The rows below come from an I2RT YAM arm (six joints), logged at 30 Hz.
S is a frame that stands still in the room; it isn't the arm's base.
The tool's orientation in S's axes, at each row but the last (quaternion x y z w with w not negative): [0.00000, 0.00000, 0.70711, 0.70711]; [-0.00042, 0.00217, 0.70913, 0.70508]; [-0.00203, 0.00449, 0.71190, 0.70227]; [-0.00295, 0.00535, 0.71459, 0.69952]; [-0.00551, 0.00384, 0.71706, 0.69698]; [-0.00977, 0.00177, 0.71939, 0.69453]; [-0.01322, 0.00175, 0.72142, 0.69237]
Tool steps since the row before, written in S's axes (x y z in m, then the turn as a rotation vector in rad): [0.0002, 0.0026, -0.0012, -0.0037, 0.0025, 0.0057]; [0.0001, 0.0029, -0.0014, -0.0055, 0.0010, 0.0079]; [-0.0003, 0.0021, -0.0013, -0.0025, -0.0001, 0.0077]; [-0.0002, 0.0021, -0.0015, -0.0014, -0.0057, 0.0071]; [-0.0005, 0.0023, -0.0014, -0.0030, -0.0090, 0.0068]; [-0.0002, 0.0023, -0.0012, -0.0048, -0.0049, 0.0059]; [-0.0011, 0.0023, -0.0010, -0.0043, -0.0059, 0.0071]
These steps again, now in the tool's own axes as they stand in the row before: [0.0026, -0.0002, -0.0012, 0.0025, 0.0037, 0.0057]; [0.0029, -0.0001, -0.0014, 0.0010, 0.0055, 0.0079]; [0.0021, 0.0003, -0.0013, -0.0001, 0.0025, 0.0077]; [0.0021, 0.0001, -0.0015, -0.0058, 0.0015, 0.0070]; [0.0023, 0.0004, -0.0014, -0.0090, 0.0032, 0.0067]; [0.0023, 0.0001, -0.0012, -0.0048, 0.0049, 0.0059]; [0.0024, 0.0010, -0.0009, -0.0059, 0.0044, 0.0070]
